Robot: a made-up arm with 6 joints. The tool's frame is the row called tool. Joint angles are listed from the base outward.
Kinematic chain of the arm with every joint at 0, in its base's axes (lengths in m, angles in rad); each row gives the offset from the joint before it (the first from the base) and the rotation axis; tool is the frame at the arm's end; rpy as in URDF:
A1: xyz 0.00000 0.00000 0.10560 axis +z
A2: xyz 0.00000 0.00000 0.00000 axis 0.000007 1 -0.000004
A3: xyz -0.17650 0.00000 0.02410 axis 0.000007 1 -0.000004
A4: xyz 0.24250 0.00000 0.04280 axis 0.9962 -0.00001 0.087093
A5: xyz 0.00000 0.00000 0.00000 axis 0.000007 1 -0.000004
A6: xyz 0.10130 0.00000 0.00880 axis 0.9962 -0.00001 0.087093
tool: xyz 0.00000 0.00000 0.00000 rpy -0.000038 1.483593 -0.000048
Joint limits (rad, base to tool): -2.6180..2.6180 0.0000..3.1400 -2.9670..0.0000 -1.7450..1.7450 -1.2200..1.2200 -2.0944..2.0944
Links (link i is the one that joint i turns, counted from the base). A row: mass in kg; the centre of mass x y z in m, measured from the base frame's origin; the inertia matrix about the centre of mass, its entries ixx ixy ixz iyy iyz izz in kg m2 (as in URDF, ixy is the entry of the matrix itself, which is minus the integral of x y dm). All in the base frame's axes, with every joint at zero. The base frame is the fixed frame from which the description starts. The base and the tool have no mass.
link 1: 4.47; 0.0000 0.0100 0.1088; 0.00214 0 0 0.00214 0 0.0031
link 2: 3.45; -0.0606 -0.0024 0.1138; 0.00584 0 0.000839 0.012 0 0.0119
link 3: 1.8; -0.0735 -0.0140 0.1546; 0.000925 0 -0.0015 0.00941 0 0.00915
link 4: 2.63; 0.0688 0.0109 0.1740; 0.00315 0 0.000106 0.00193 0 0.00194
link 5: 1.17; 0.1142 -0.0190 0.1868; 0.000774 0 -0.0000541 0.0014 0 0.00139
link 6: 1.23; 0.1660 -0.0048 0.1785; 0.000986 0 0.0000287 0.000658 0 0.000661
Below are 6 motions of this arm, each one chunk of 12 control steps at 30 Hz.
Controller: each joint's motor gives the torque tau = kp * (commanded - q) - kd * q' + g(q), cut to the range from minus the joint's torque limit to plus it. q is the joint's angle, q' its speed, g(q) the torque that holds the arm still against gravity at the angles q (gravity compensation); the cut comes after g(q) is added. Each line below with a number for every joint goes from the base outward.
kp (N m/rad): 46 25 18 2.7 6.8 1.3
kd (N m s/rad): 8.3 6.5 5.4 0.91 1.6 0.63
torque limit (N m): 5.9 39 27 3.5 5.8 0.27
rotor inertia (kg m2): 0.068 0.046 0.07 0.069 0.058 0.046
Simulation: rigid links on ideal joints. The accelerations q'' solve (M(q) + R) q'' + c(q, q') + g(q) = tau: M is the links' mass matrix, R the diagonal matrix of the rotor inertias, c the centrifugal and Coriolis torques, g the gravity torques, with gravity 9.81 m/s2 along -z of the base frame. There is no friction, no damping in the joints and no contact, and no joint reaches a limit. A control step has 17 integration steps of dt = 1/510 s. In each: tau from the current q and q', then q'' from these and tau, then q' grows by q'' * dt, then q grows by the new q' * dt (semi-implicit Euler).
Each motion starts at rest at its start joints. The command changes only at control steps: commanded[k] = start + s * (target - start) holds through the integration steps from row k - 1 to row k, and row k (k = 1, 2, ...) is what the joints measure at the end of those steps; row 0 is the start. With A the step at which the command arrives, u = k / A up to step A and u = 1 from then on. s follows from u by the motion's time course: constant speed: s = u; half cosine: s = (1 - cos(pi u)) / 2; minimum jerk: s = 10 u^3 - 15 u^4 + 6 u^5; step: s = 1 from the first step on.
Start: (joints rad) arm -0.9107 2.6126 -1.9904 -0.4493 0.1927 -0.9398
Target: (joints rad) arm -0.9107 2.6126 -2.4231 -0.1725 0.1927 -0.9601
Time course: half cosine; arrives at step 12
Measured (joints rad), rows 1 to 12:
1: -0.9107 2.6128 -1.9907 -0.4492 0.1928 -0.9398
2: -0.9107 2.6135 -1.9922 -0.4487 0.1930 -0.9398
3: -0.9107 2.6152 -1.9958 -0.4473 0.1936 -0.9399
4: -0.9107 2.6179 -2.0023 -0.4446 0.1946 -0.9400
5: -0.9107 2.6219 -2.0122 -0.4399 0.1960 -0.9403
6: -0.9107 2.6269 -2.0259 -0.4329 0.1977 -0.9406
7: -0.9107 2.6326 -2.0433 -0.4234 0.1996 -0.9411
8: -0.9108 2.6386 -2.0641 -0.4115 0.2015 -0.9417
9: -0.9108 2.6444 -2.0876 -0.3972 0.2033 -0.9424
10: -0.9109 2.6495 -2.1129 -0.3811 0.2048 -0.9432
11: -0.9109 2.6535 -2.1390 -0.3638 0.2059 -0.9440
12: -0.9110 2.6557 -2.1647 -0.3459 0.2064 -0.9449

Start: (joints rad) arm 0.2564 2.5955 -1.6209 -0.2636 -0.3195 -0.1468
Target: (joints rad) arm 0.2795 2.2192 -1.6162 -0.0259 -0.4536 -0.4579
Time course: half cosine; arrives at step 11
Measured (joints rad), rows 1 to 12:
1: 0.2564 2.5953 -1.6207 -0.2635 -0.3196 -0.1469
2: 0.2565 2.5942 -1.6197 -0.2630 -0.3199 -0.1473
3: 0.2567 2.5915 -1.6174 -0.2616 -0.3208 -0.1486
4: 0.2572 2.5863 -1.6136 -0.2589 -0.3225 -0.1512
5: 0.2579 2.5781 -1.6081 -0.2543 -0.3253 -0.1555
6: 0.2590 2.5664 -1.6014 -0.2476 -0.3293 -0.1619
7: 0.2605 2.5512 -1.5940 -0.2385 -0.3347 -0.1705
8: 0.2623 2.5326 -1.5865 -0.2273 -0.3413 -0.1813
9: 0.2644 2.5113 -1.5798 -0.2142 -0.3490 -0.1939
10: 0.2667 2.4879 -1.5746 -0.1997 -0.3576 -0.2081
11: 0.2690 2.4635 -1.5717 -0.1845 -0.3668 -0.2231
12: 0.2712 2.4390 -1.5713 -0.1693 -0.3761 -0.2384

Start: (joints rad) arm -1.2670 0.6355 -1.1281 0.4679 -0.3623 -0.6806
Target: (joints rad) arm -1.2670 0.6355 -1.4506 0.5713 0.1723 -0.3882
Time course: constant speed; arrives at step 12
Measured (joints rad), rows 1 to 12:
1: -1.2671 0.6358 -1.1291 0.4681 -0.3601 -0.6803
2: -1.2672 0.6367 -1.1318 0.4688 -0.3534 -0.6791
3: -1.2674 0.6380 -1.1367 0.4700 -0.3417 -0.6769
4: -1.2675 0.6395 -1.1436 0.4720 -0.3251 -0.6734
5: -1.2675 0.6412 -1.1525 0.4746 -0.3040 -0.6686
6: -1.2676 0.6430 -1.1633 0.4778 -0.2791 -0.6624
7: -1.2676 0.6447 -1.1758 0.4816 -0.2509 -0.6549
8: -1.2676 0.6464 -1.1899 0.4860 -0.2200 -0.6462
9: -1.2675 0.6479 -1.2054 0.4909 -0.1868 -0.6362
10: -1.2675 0.6493 -1.2223 0.4962 -0.1517 -0.6252
11: -1.2675 0.6505 -1.2404 0.5019 -0.1151 -0.6131
12: -1.2674 0.6515 -1.2596 0.5079 -0.0772 -0.6000

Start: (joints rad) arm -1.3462 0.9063 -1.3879 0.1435 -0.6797 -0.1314
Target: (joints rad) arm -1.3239 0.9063 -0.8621 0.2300 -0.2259 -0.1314
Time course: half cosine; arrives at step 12
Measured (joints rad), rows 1 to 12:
1: -1.3462 0.9061 -1.3876 0.1435 -0.6794 -0.1314
2: -1.3460 0.9053 -1.3862 0.1436 -0.6779 -0.1314
3: -1.3457 0.9033 -1.3826 0.1439 -0.6738 -0.1315
4: -1.3450 0.9000 -1.3758 0.1445 -0.6661 -0.1316
5: -1.3441 0.8952 -1.3651 0.1456 -0.6538 -0.1318
6: -1.3428 0.8892 -1.3502 0.1472 -0.6364 -0.1321
7: -1.3413 0.8825 -1.3308 0.1494 -0.6140 -0.1324
8: -1.3396 0.8757 -1.3074 0.1524 -0.5869 -0.1328
9: -1.3377 0.8694 -1.2804 0.1560 -0.5560 -0.1331
10: -1.3358 0.8645 -1.2506 0.1602 -0.5227 -0.1335
11: -1.3339 0.8614 -1.2192 0.1649 -0.4883 -0.1338
12: -1.3322 0.8607 -1.1874 0.1699 -0.4546 -0.1340

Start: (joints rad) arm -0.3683 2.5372 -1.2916 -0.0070 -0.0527 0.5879
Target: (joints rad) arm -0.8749 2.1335 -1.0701 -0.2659 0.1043 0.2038
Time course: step
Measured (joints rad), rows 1 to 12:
1: -0.3739 2.5206 -1.2753 -0.0126 -0.0456 0.5849
2: -0.3903 2.4890 -1.2477 -0.0260 -0.0295 0.5762
3: -0.4177 2.4537 -1.2211 -0.0439 -0.0100 0.5622
4: -0.4563 2.4187 -1.1989 -0.0641 0.0088 0.5446
5: -0.5058 2.3854 -1.1820 -0.0850 0.0252 0.5251
6: -0.5620 2.3542 -1.1699 -0.1052 0.0384 0.5048
7: -0.6185 2.3252 -1.1619 -0.1238 0.0489 0.4843
8: -0.6711 2.2983 -1.1568 -0.1406 0.0570 0.4642
9: -0.7179 2.2735 -1.1534 -0.1555 0.0634 0.4448
10: -0.7577 2.2508 -1.1510 -0.1688 0.0684 0.4263
11: -0.7906 2.2302 -1.1491 -0.1805 0.0724 0.4088
12: -0.8170 2.2119 -1.1473 -0.1909 0.0757 0.3924

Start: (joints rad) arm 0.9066 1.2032 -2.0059 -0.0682 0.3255 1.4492
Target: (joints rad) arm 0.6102 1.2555 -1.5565 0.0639 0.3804 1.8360
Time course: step
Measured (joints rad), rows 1 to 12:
1: 0.8866 1.1947 -1.9881 -0.0627 0.3228 1.4530
2: 0.8439 1.1837 -1.9588 -0.0518 0.3210 1.4636
3: 0.8021 1.1761 -1.9283 -0.0408 0.3217 1.4795
4: 0.7666 1.1724 -1.8983 -0.0308 0.3243 1.4984
5: 0.7375 1.1722 -1.8693 -0.0217 0.3280 1.5188
6: 0.7137 1.1749 -1.8414 -0.0135 0.3323 1.5396
7: 0.6943 1.1799 -1.8145 -0.0059 0.3370 1.5602
8: 0.6784 1.1867 -1.7888 0.0010 0.3418 1.5801
9: 0.6655 1.1948 -1.7643 0.0073 0.3467 1.5991
10: 0.6549 1.2038 -1.7410 0.0131 0.3515 1.6171
11: 0.6463 1.2132 -1.7190 0.0184 0.3562 1.6339
12: 0.6393 1.2227 -1.6982 0.0232 0.3607 1.6496

